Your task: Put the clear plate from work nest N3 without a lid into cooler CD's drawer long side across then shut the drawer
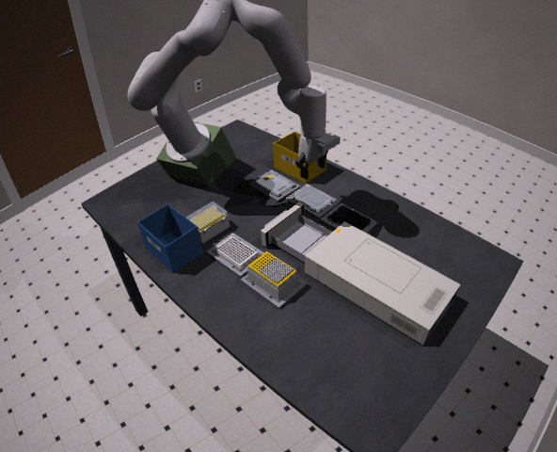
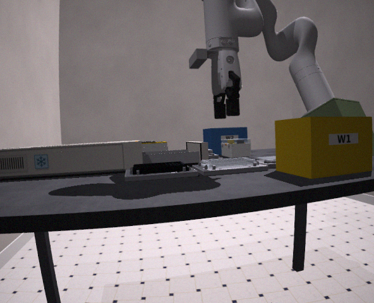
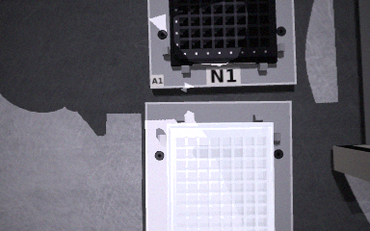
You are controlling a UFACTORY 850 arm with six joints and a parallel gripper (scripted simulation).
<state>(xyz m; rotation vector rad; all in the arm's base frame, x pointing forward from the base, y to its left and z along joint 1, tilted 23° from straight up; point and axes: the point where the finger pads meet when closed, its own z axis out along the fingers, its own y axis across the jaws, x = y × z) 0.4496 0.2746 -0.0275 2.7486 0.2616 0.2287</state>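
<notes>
Now: hand 13 cm above the clear plate. The rest, counted from my hand: n3 label: 7 cm behind, 1 cm to the right, 13 cm below; pale flat piece: 17 cm behind, 5 cm to the right, 13 cm below; black plate: 17 cm ahead, 2 cm to the left, 12 cm below.
</notes>
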